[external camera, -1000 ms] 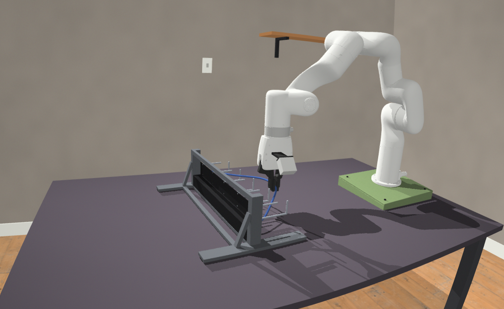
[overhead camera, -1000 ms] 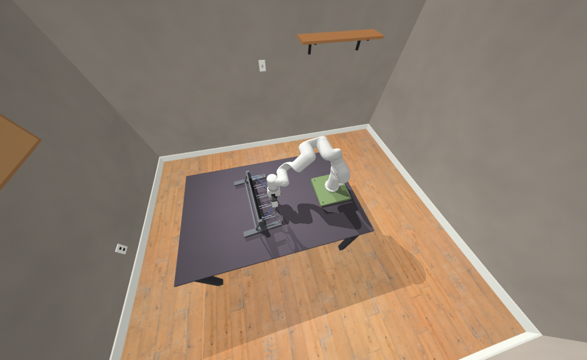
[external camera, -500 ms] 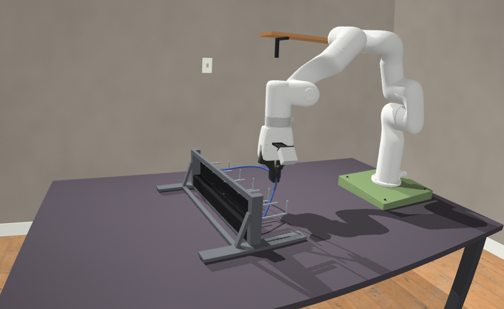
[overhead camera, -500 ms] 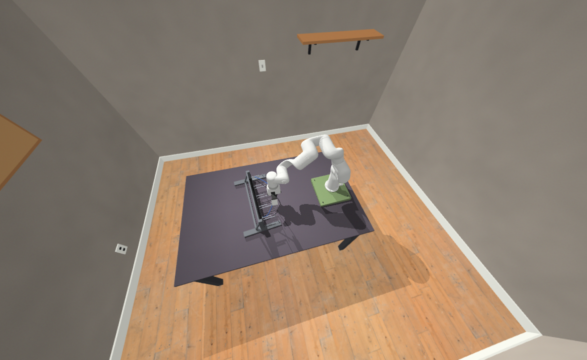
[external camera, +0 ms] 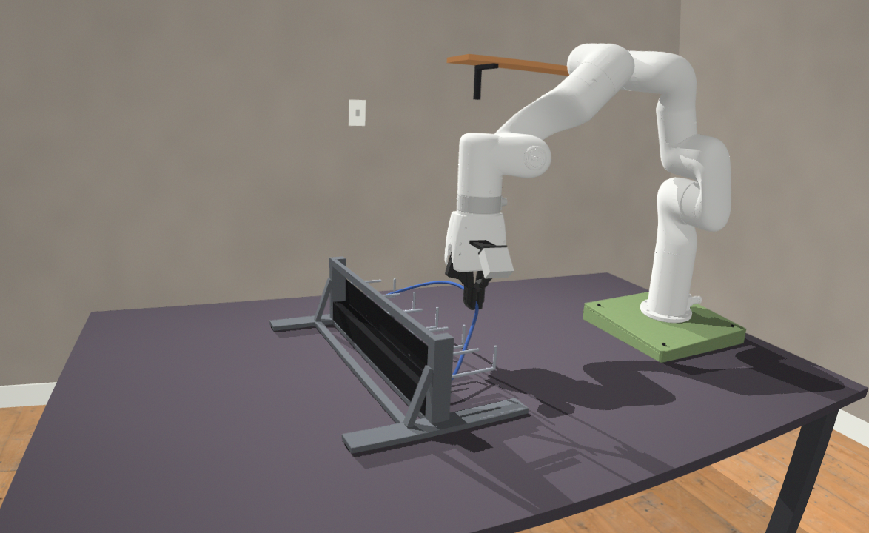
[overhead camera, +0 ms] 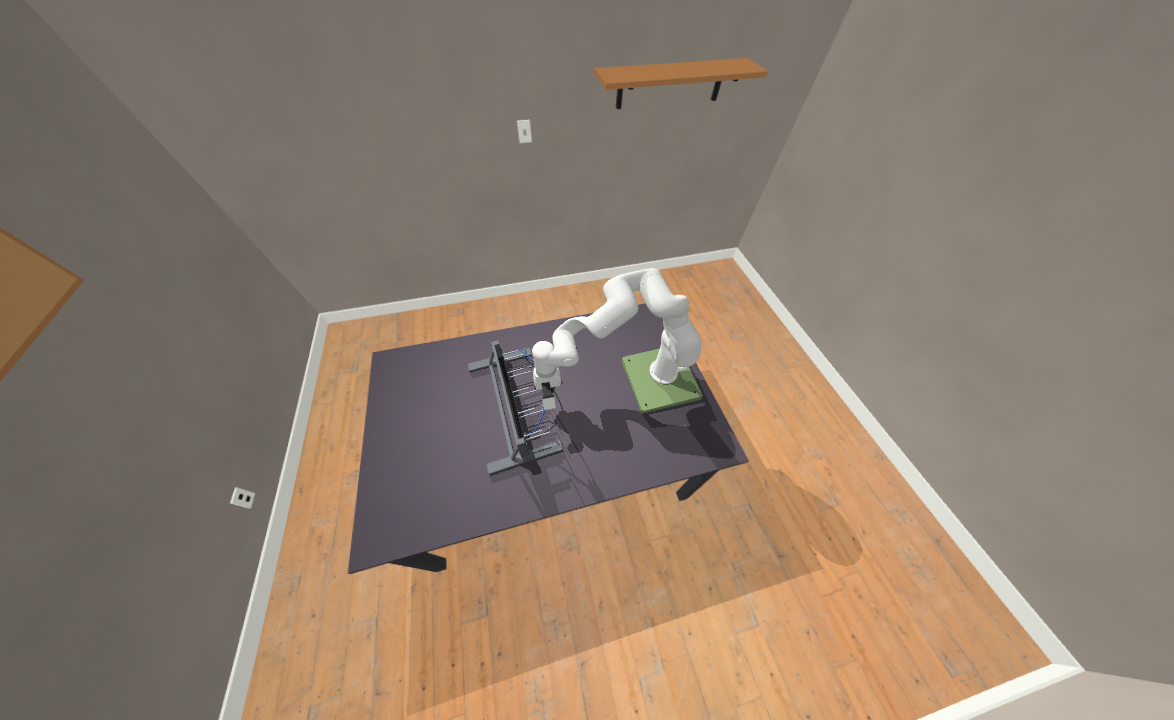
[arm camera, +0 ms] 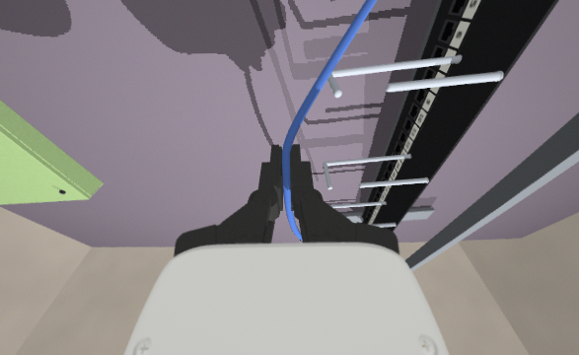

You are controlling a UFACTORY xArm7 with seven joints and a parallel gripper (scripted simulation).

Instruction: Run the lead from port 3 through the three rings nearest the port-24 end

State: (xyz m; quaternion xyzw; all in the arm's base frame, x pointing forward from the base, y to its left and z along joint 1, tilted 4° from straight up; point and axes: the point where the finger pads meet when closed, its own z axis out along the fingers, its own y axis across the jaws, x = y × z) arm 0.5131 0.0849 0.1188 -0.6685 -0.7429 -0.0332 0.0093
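Right now the grey rack is 17 cm ahead of my hand, 6 cm below it and 3 cm to the right of it.
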